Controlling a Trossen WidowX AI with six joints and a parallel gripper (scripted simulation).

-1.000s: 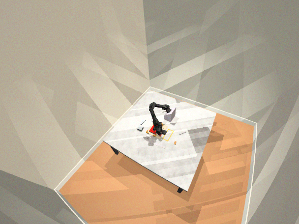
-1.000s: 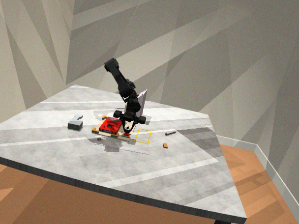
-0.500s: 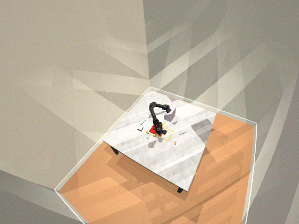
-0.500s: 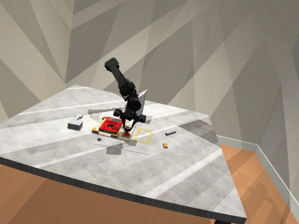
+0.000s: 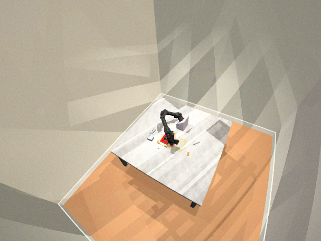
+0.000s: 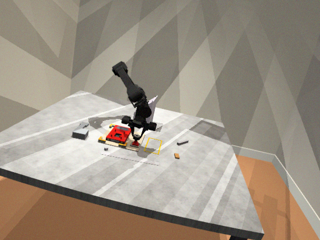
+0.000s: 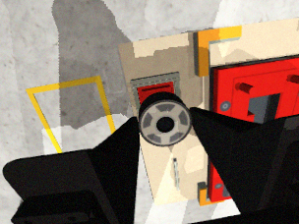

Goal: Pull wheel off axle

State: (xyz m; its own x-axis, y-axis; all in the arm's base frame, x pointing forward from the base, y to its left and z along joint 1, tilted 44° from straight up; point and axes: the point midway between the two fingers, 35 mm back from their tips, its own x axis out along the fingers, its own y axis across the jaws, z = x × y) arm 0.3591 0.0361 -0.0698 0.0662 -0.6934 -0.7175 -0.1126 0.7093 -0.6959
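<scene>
The axle is 20 mm below my gripper tip. Also, from my gripper tip: wheel right at my gripper tip; then long thin strip 150 mm ahead, 50 mm below, 20 mm to the left; then brown block 240 mm to the left, 50 mm below, 20 mm behind.
</scene>
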